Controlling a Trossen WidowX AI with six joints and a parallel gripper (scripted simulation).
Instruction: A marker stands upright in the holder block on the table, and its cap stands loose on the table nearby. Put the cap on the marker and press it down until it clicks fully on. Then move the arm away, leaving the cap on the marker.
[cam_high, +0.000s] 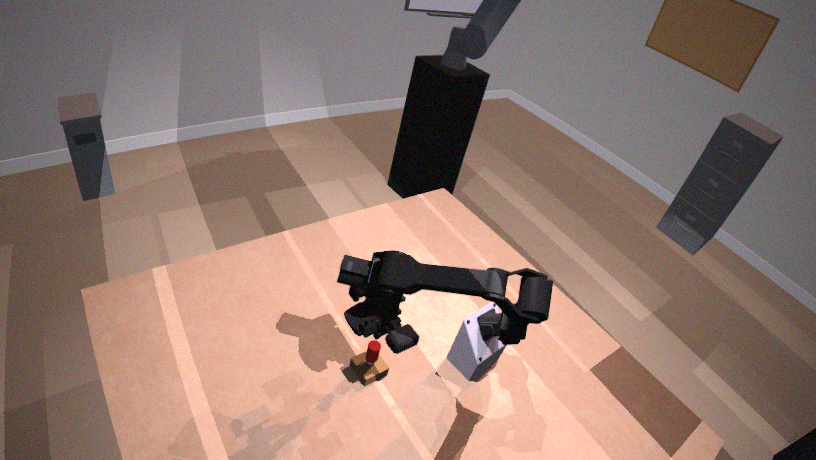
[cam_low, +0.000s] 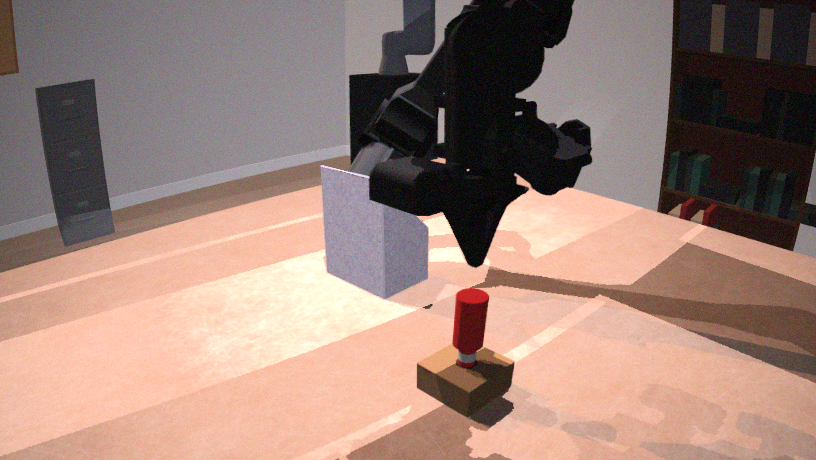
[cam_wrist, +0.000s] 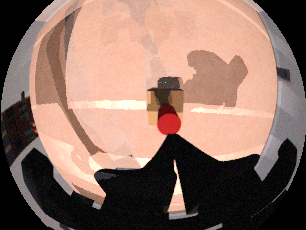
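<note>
The red cap lies 6 cm below my gripper tip.
</note>
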